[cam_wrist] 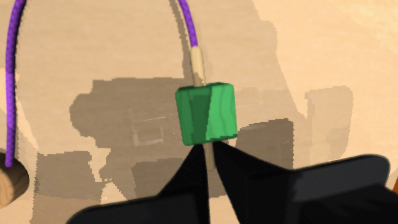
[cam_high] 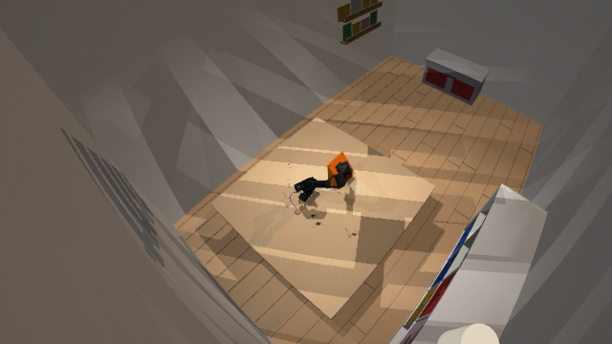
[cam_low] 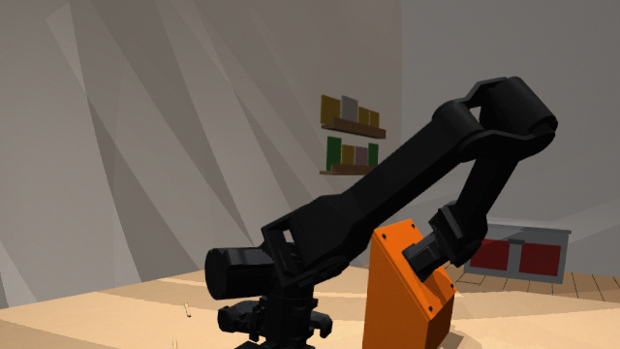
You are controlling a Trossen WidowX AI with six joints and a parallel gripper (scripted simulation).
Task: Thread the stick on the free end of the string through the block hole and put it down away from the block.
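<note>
Now: the green block 3 cm to the right of my gripper tip and 1 cm above it. The rest, counted from my gripper tip: thin wooden stick: 4 cm to the right, 1 cm ahead, 1 cm above; round wooden button: 15 cm ahead, 2 cm to the left.
</note>
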